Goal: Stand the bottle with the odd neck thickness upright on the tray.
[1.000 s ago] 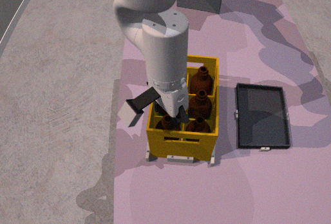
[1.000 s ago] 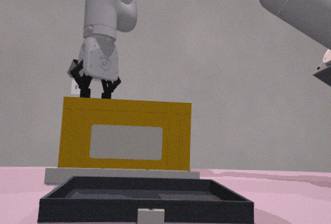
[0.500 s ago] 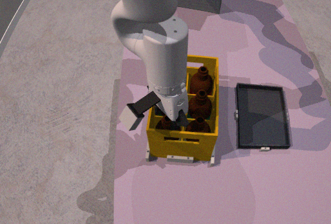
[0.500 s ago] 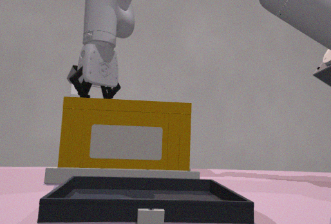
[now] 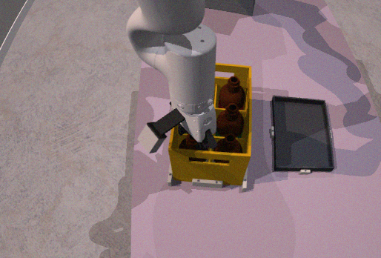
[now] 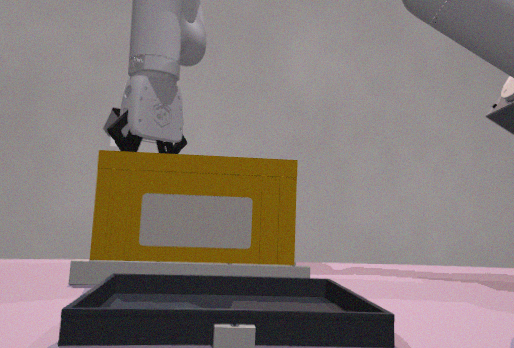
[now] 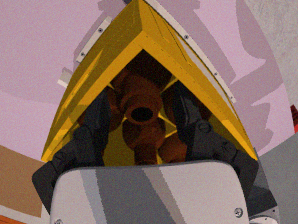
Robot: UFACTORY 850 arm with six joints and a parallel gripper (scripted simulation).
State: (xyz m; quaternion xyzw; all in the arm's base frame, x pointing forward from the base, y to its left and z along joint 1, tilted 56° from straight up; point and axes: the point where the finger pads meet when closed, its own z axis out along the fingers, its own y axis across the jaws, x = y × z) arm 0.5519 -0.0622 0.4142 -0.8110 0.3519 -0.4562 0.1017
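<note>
Right now my hand is 80 mm past the yellow crate, 60 mm to the right of it and 80 mm above it. From my hand the other things lie so: tray (70 mm behind, 340 mm to the left, 150 mm below); then bottle (160 mm behind, 120 mm to the left, 70 mm below).
</note>
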